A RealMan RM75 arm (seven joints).
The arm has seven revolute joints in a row. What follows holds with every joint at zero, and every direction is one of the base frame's.
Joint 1 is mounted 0.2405 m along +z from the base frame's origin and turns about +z.
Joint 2 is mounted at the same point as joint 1 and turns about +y.
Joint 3 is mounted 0.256 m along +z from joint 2 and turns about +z.
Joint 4 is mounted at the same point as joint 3 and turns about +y.
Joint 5 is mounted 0.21 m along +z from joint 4 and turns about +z.
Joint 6 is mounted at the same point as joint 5 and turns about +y.
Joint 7 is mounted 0.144 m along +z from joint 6 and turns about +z.
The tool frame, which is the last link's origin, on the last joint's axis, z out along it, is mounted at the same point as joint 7; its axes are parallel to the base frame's.
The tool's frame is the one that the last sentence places.
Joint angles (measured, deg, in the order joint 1, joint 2, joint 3, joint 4, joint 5, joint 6, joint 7), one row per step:
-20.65, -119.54, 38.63, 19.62, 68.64, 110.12, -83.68
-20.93, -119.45, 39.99, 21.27, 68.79, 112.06, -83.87
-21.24, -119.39, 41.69, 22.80, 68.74, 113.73, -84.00
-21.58, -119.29, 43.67, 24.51, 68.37, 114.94, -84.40
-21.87, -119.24, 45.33, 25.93, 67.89, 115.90, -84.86
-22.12, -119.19, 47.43, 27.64, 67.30, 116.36, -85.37
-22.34, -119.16, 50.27, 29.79, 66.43, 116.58, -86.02
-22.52, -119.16, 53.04, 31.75, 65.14, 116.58, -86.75
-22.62, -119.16, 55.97, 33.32, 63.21, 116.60, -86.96
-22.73, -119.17, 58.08, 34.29, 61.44, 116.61, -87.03
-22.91, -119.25, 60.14, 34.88, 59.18, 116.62, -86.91
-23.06, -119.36, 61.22, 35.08, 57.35, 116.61, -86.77
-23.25, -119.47, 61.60, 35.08, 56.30, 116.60, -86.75
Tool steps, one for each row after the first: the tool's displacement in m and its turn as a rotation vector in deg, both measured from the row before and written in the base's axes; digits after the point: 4 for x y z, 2 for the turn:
0.0073, -0.0014, 0.0023, -0.31, 0.89, -3.71
0.0073, -0.0013, 0.0010, -0.53, 0.87, -3.57
0.0073, -0.0002, 0.0012, -0.67, 0.90, -3.33
0.0062, -0.0002, 0.0010, -0.60, 0.56, -2.71
0.0066, 0.0005, 0.0002, -0.75, 0.90, -2.59
0.0082, 0.0007, -0.0006, -1.03, 1.13, -2.95
0.0080, 0.0008, -0.0005, -0.89, 0.67, -2.52
0.0076, 0.0001, -0.0006, -0.38, 0.10, -2.34
0.0057, 0.0001, -0.0001, -0.10, -0.34, -1.59
0.0056, 0.0003, 0.0000, 0.14, -0.95, -1.33
0.0034, 0.0006, 0.0008, 0.42, -1.11, -0.56
0.0020, 0.0008, 0.0007, 0.28, -0.80, -0.20

